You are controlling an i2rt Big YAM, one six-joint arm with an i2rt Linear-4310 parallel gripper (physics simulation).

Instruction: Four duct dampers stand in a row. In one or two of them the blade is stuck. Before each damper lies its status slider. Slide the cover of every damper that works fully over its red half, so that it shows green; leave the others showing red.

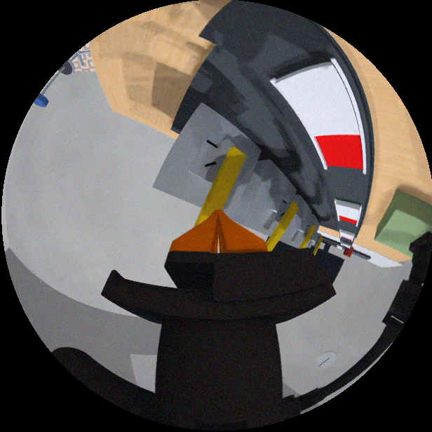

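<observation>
My gripper [218,214] is shut and empty, its orange fingertips together beside the yellow lever [222,185] of the nearest damper [180,160]. I cannot tell whether they touch. More grey dampers with yellow levers [284,225] [308,237] [318,245] stand in a row behind it. The nearest status slider [320,102] shows a white cover and a red half [341,152] uncovered. The second slider [348,210] also shows red [348,219]. Farther sliders [346,235] look small, and their state is hard to tell. The blades are not clearly visible.
The dampers and sliders are on a long dark base [260,47] on a wooden table [395,115]. A green block [406,222] stands at the right. A small red object [348,251] shows beyond the far end of the row. Black robot arm parts [400,300] show at the lower right.
</observation>
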